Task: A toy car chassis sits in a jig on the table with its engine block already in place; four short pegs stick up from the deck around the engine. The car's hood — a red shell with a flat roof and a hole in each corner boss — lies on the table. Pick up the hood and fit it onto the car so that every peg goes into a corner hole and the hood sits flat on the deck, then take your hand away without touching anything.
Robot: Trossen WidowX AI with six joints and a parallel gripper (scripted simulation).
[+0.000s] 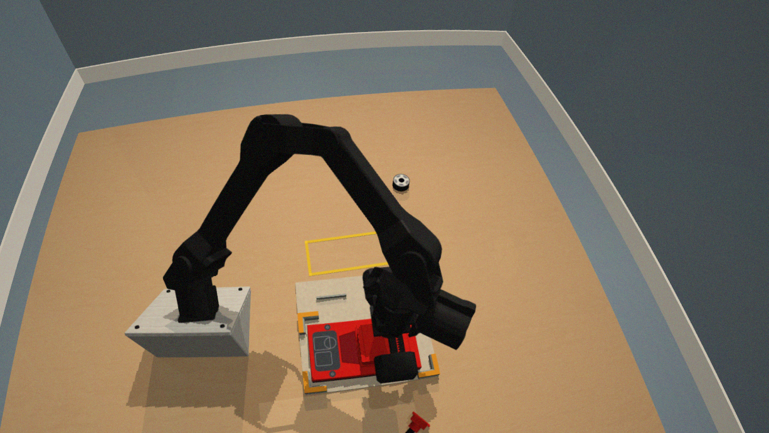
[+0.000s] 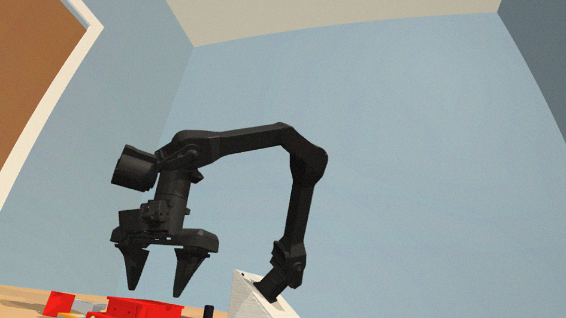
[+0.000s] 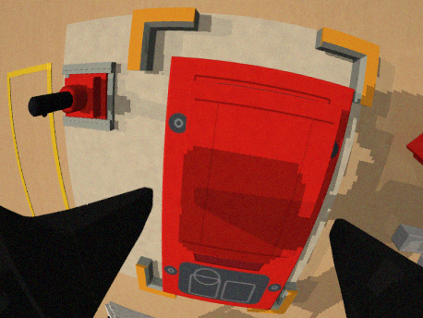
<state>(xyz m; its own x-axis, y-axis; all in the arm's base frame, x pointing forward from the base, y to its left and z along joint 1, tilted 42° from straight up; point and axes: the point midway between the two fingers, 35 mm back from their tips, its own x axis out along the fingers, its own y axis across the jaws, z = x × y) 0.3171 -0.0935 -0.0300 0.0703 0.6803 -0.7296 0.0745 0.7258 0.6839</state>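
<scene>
My gripper tip is now 1 cm short of the red hood and 2 cm above it. From my gripper tip the other things lie so: grey holder: 4 cm ahead, 12 cm to the left, 3 cm below; black wheel: 13 cm ahead, 38 cm to the left, 5 cm below; grey engine block: 1 cm ahead, 4 cm below.
</scene>
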